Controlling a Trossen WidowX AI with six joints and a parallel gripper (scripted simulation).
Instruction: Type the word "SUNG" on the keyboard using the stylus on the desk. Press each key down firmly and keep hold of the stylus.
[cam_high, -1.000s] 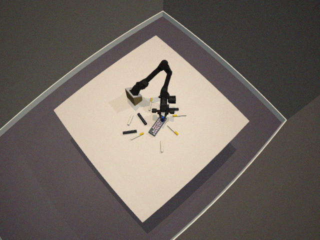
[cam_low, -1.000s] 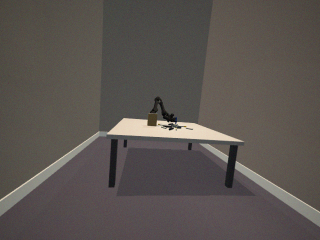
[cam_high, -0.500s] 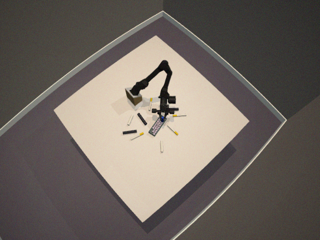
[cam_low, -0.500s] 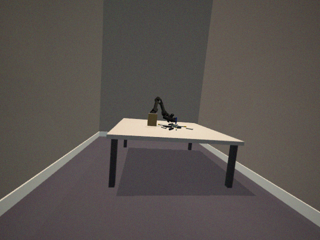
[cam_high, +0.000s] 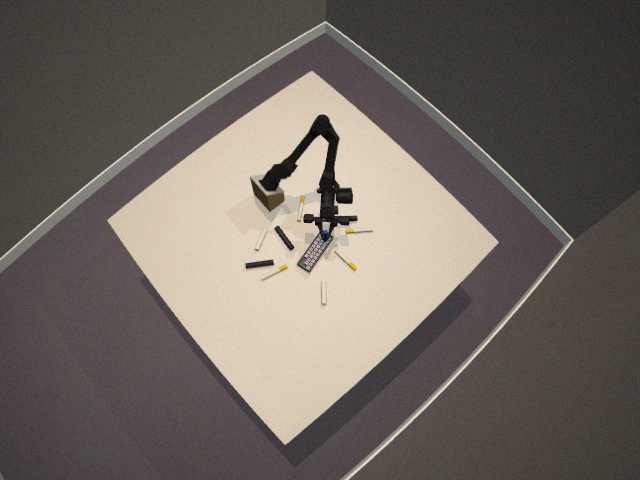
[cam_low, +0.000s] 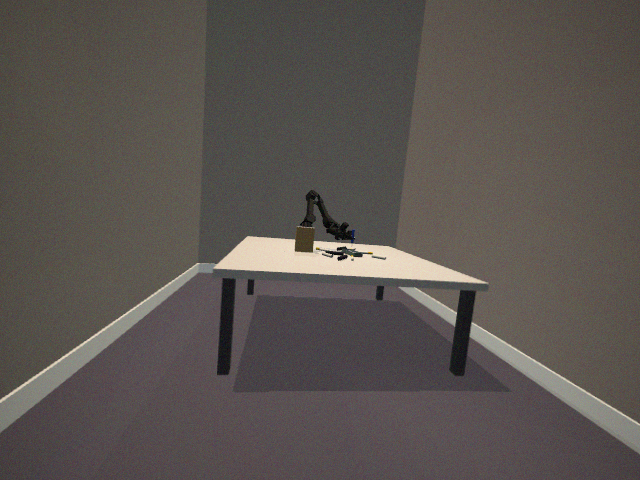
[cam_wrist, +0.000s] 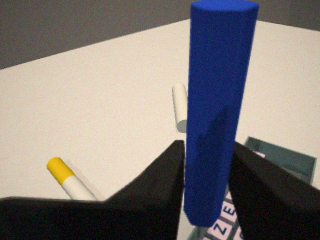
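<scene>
My gripper tip is 1 cm short of the S key, 6 cm to the left of it and 9 cm above it. Also, from my gripper tip: blue stylus (1 cm behind, 1 cm to the left, 2 cm below).
</scene>
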